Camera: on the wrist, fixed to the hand. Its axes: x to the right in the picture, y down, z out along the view.
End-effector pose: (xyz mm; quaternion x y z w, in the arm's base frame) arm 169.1 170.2 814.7 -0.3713 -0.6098 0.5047 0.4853
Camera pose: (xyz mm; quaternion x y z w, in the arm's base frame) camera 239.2 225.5 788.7 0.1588 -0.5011 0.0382 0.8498
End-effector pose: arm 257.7 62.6 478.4 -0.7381 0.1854 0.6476 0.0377
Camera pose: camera 325.8 -0.1 469.9 -0.7401 -0.2736 0.2495 0.5614
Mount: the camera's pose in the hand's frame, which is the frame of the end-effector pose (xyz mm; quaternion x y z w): 28.7 34.7 -81.4 0.1630 0.1807 -0.6933 0.6783
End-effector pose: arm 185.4 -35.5 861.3 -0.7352 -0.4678 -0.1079 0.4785
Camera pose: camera 251.9 -87.8 900.0 -0.0769 -0.7582 -0.4615 0.4541
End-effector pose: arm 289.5 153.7 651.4 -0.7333 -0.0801 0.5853 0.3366
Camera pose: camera 362.8 109.4 615.1 -0.4928 -0.4065 0.0442 0.7681
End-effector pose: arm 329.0 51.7 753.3 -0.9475 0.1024 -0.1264 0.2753
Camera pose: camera 327.8 -24.9 806.0 -0.6460 -0.5583 -0.4645 0.2350
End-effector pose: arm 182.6 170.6 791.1 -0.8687 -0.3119 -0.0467 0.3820
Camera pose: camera 238.4 110.9 835.5 -0.3023 -0.7524 -0.4027 0.4247
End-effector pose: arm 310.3 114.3 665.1 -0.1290 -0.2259 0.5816 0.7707
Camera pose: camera 328.1 157.0 584.4 0.0896 -0.0086 -0.1263 0.9879
